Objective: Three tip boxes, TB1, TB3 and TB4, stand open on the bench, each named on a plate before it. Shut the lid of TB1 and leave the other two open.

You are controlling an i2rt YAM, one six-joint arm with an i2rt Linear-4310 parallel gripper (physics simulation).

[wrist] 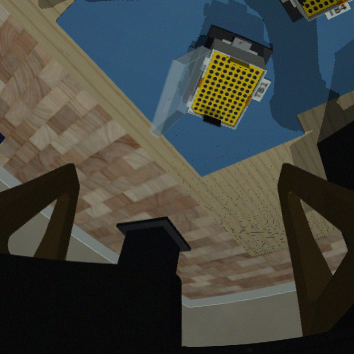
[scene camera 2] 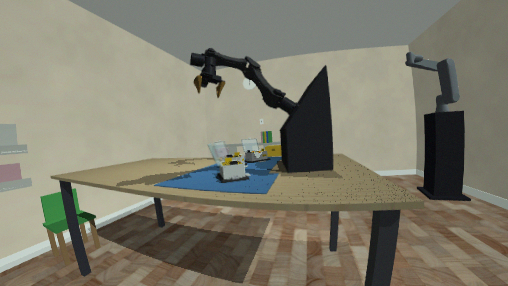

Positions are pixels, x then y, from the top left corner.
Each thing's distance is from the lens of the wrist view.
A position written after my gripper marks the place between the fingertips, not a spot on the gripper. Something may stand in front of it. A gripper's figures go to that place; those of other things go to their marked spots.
my gripper [wrist: 177, 174]: 0.13 m
clear lid [wrist: 184, 72]: 0.41 m
